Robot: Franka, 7 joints.
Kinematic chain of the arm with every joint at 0, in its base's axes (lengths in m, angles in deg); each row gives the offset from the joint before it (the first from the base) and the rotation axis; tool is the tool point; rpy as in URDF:
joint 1: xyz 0 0 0.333 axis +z
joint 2: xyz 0 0 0 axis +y
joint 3: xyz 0 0 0.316 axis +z
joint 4: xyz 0.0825 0 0 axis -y
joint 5: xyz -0.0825 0 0.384 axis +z
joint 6: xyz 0 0 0 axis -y
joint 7: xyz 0.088 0 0 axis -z
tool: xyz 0 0 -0.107 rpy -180 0 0
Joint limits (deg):
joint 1: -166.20..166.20
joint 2: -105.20..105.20
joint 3: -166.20..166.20
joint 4: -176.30..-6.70
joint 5: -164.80..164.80
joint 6: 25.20..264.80
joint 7: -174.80..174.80
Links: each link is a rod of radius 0.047 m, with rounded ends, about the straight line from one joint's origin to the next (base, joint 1, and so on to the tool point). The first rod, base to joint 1, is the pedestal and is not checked.
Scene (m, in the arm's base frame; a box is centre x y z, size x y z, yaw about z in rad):
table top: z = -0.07
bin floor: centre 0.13 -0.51 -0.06 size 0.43 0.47 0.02 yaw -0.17
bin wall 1: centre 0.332 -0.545 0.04 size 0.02 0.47 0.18 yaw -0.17
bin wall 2: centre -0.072 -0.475 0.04 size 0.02 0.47 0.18 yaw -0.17
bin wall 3: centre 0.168 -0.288 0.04 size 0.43 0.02 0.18 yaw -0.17
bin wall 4: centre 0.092 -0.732 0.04 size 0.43 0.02 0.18 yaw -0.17
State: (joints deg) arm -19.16 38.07 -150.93 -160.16 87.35 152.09 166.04
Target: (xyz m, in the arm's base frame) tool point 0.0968 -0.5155 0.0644
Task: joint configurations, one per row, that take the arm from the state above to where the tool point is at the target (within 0.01 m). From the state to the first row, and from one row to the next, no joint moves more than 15 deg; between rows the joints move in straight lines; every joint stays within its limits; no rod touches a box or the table.
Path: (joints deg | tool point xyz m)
1: -18.21 43.28 -137.76 -154.42 87.64 149.37 166.04 | -0.3580 -0.1365 0.4512
2: -17.25 48.48 -124.60 -148.68 87.93 146.64 166.04 | -0.3234 -0.2569 0.4652
3: -16.30 53.69 -111.43 -142.94 88.22 143.92 166.04 | -0.2601 -0.3702 0.4453
4: -15.34 58.90 -98.26 -137.20 88.52 141.20 166.04 | -0.1761 -0.4626 0.3897
5: -14.39 64.11 -85.10 -131.46 88.81 138.47 166.04 | -0.0818 -0.5223 0.3017
6: -13.43 69.31 -71.93 -125.72 89.10 135.75 166.04 | 0.0123 -0.5411 0.1894
7: -12.48 74.52 -58.77 -119.98 89.39 133.03 166.04 | 0.0968 -0.5155 0.0645

